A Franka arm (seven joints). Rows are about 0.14 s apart.
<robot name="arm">
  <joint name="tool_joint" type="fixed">
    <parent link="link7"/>
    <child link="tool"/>
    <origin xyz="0 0 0.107" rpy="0 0 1.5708"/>
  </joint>
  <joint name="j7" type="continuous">
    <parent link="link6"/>
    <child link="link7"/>
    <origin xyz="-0.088 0 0" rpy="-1.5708 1.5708 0"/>
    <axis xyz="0 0 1"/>
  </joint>
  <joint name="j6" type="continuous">
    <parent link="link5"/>
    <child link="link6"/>
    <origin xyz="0 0 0" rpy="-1.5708 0 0"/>
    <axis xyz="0 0 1"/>
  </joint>
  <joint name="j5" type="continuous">
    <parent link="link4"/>
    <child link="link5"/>
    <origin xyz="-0.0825 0.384 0" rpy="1.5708 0 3.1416"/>
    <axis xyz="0 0 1"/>
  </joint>
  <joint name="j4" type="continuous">
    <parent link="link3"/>
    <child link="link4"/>
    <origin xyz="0.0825 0 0" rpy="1.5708 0 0"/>
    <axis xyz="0 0 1"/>
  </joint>
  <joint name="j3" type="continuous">
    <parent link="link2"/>
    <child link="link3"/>
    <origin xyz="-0.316 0 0" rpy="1.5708 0 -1.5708"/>
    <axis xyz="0 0 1"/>
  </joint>
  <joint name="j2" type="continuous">
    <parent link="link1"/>
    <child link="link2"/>
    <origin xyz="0 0 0" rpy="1.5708 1.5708 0"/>
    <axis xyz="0 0 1"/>
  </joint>
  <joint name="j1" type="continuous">
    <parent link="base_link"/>
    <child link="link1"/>
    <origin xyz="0 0 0.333" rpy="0 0 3.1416"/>
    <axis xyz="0 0 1"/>
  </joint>
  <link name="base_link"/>
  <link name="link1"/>
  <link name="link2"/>
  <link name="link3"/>
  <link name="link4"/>
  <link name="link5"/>
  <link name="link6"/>
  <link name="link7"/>
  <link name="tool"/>
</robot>
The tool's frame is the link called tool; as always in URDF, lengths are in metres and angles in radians. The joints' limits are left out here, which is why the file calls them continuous.
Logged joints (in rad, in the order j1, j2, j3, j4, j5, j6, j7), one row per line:
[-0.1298, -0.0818, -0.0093, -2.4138, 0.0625, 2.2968, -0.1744]
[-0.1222, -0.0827, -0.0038, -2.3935, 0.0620, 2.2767, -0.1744]
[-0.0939, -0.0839, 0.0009, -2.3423, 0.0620, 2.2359, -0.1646]
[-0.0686, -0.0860, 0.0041, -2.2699, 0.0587, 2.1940, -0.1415]
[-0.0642, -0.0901, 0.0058, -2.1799, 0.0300, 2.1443, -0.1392]
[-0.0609, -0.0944, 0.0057, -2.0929, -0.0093, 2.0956, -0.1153]
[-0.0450, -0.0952, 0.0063, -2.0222, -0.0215, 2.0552, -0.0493]
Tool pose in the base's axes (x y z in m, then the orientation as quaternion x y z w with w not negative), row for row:
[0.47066, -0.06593, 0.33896, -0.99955, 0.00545, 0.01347, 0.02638]
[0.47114, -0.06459, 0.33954, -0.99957, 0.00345, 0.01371, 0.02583]
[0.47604, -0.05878, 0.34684, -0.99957, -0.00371, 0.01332, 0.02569]
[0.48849, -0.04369, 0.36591, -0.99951, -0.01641, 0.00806, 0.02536]
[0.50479, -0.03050, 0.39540, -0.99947, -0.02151, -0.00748, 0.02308]
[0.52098, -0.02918, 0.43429, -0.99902, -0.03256, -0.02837, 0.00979]
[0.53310, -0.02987, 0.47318, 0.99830, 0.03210, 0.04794, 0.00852]
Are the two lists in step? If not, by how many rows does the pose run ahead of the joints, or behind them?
The pose runs 1 row behind the joints: the pose in row i belongs to the joints in row i - 1.
